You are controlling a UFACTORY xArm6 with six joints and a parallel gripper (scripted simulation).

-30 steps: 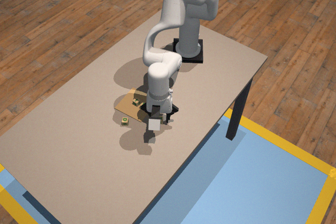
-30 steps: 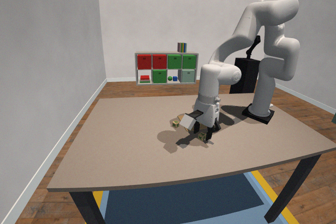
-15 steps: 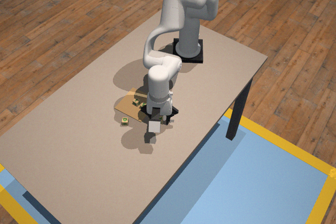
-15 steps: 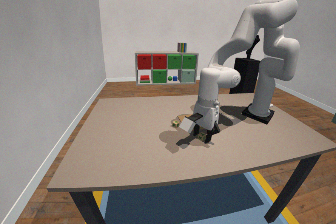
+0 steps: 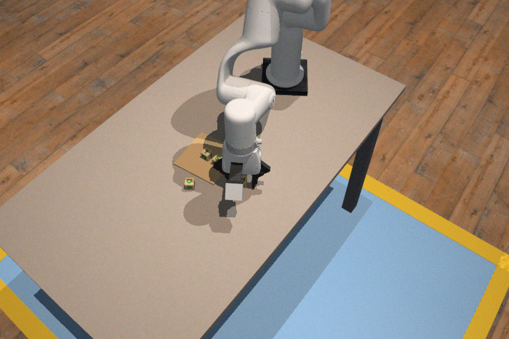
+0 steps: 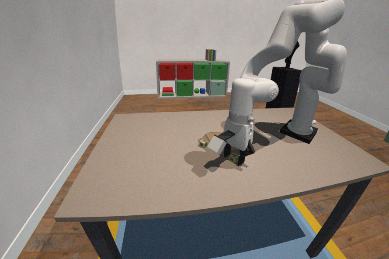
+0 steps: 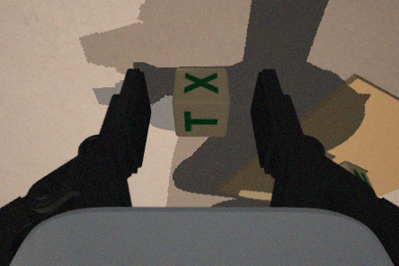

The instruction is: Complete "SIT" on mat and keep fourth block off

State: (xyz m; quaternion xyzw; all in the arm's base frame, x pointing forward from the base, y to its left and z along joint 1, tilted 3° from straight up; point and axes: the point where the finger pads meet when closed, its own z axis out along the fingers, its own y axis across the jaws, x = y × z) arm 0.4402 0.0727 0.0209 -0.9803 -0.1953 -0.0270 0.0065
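Right now my hand is 1 cm above the T block. Also, from my hand: I block: 4 cm behind, 13 cm to the right; then S block: 3 cm behind, 9 cm to the right; then tan mat: 4 cm behind, 13 cm to the right, 2 cm below.
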